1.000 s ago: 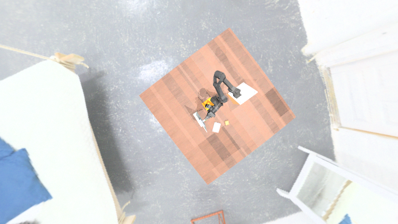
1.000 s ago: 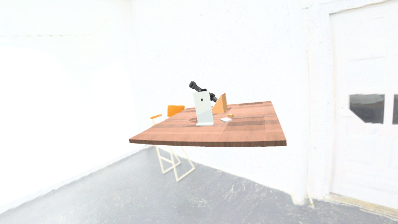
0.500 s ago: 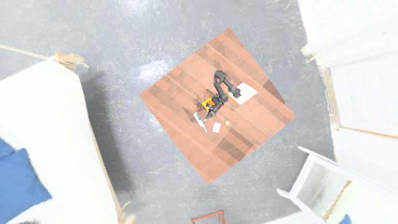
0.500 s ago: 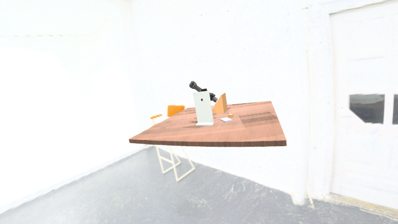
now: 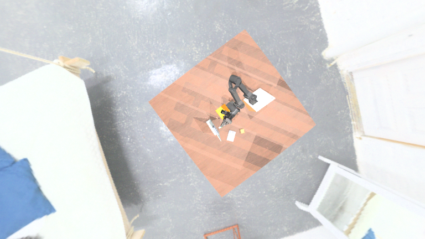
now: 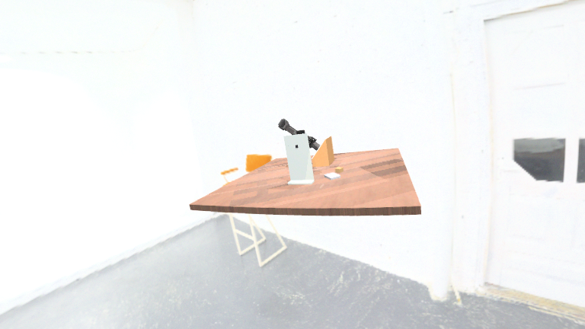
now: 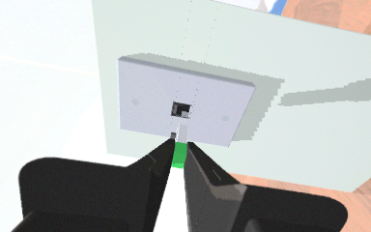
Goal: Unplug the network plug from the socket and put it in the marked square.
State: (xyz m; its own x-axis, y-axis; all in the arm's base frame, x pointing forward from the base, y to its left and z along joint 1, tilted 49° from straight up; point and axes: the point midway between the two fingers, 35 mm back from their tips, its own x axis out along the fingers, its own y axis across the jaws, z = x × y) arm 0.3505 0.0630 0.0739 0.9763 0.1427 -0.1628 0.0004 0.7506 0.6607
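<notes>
Right now my gripper tip is 240 mm above the yellow marked square, 100 mm past it and 70 mm to the left of it. From my gripper tip the other things lie so: plug: 10 mm ahead; upright grey panel: 90 mm below, 60 mm ahead.
</notes>
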